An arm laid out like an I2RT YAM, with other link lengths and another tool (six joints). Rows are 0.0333 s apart.
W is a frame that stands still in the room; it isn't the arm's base.
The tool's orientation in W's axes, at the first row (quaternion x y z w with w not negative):
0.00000, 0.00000, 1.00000, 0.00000
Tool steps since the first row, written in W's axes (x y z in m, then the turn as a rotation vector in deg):
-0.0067, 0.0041, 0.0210, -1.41, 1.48, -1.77
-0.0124, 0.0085, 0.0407, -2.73, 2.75, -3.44
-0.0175, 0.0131, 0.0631, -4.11, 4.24, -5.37
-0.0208, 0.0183, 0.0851, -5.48, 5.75, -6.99
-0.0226, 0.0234, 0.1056, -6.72, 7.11, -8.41
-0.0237, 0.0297, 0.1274, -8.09, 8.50, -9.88
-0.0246, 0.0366, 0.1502, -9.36, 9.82, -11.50
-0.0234, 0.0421, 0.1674, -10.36, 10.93, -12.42
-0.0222, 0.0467, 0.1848, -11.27, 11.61, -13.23
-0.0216, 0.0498, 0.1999, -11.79, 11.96, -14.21
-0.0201, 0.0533, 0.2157, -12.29, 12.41, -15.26
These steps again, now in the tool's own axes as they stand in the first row. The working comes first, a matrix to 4 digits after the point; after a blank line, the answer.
The tool's axes in the first row as the columns of a matrix, in W's axes (used below as rounded here):
-1.0000, 0.0000, 0.0000
0.0000, -1.0000, 0.0000
0.0000, 0.0000, 1.0000

0.0067, -0.0041, 0.0210, 1.41, -1.48, -1.77
0.0124, -0.0085, 0.0407, 2.73, -2.75, -3.44
0.0175, -0.0131, 0.0631, 4.11, -4.24, -5.37
0.0208, -0.0183, 0.0851, 5.48, -5.75, -6.99
0.0226, -0.0234, 0.1056, 6.72, -7.11, -8.41
0.0237, -0.0297, 0.1274, 8.09, -8.50, -9.88
0.0246, -0.0366, 0.1502, 9.36, -9.82, -11.50
0.0234, -0.0421, 0.1674, 10.36, -10.93, -12.42
0.0222, -0.0467, 0.1848, 11.27, -11.61, -13.23
0.0216, -0.0498, 0.1999, 11.79, -11.96, -14.21
0.0201, -0.0533, 0.2157, 12.29, -12.41, -15.26

